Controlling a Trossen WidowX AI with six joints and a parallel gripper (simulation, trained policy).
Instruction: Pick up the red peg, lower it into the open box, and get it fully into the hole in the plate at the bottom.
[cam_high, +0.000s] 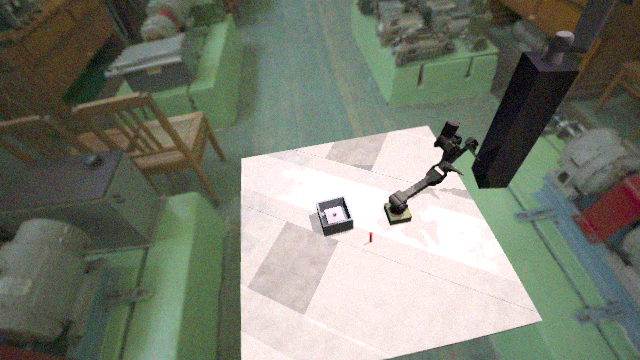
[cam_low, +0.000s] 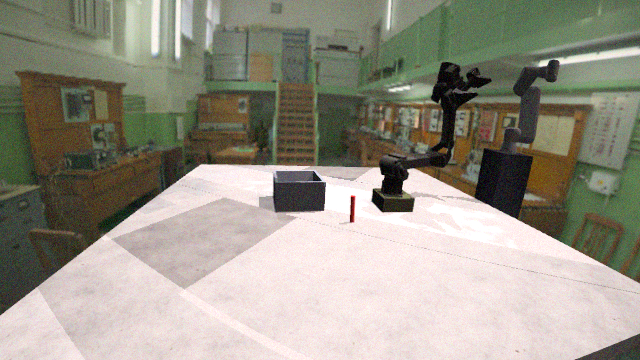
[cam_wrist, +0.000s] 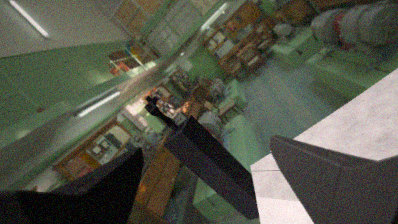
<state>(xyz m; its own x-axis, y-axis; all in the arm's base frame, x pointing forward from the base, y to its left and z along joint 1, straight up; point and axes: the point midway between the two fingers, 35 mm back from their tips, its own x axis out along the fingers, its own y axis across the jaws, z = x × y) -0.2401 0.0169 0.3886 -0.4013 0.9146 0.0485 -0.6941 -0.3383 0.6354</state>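
Now: gripper tip 40 cm short of the red peg, 10 cm to the right of it and 40 cm above it. The rest, counted from my gripper tip: dark grey box (59 cm ahead, 3 cm to the right, 41 cm below); plate (59 cm ahead, 3 cm to the right, 39 cm below).
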